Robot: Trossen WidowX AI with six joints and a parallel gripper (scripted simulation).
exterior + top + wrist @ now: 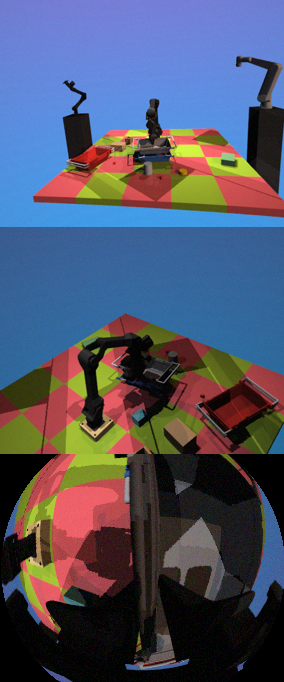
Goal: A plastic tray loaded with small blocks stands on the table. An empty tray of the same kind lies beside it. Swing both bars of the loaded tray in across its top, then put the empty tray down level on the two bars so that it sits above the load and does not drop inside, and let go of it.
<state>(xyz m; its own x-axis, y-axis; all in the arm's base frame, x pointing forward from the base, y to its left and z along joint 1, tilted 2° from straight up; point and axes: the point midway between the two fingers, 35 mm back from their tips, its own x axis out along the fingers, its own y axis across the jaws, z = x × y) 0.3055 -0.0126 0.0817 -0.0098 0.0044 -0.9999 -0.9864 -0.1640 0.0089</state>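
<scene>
Now: gripper tip 7 cm short of the grey tray, 3 cm below it and 1 cm to the right of it. Round my gripper tip: teal cube 15 cm behind, 13 cm to the right, 7 cm below; then grey cylinder 28 cm ahead, 6 cm below, 1 cm to the right; then tan box 33 cm to the right, 11 cm behind, 6 cm below.
</scene>
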